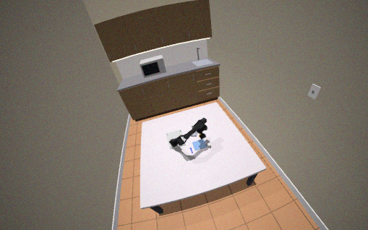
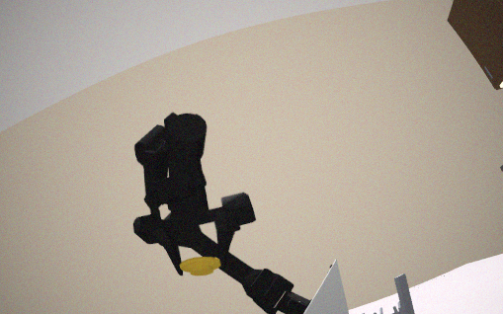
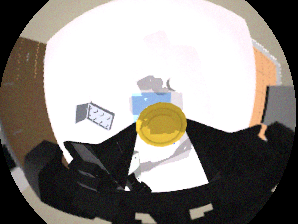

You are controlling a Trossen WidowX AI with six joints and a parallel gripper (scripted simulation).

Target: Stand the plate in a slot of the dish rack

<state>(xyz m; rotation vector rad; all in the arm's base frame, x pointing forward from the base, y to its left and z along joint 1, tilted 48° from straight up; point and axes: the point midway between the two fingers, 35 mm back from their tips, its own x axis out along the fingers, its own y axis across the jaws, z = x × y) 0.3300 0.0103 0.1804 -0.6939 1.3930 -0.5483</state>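
Right now the grey dish rack is 3 cm behind my gripper tip, 23 cm to the left of it and 14 cm below it. Round my gripper tip: cup: 7 cm ahead, 6 cm to the right, 14 cm below; blue mat: 3 cm behind, 2 cm to the left, 16 cm below; yellow plate: 1 cm above.
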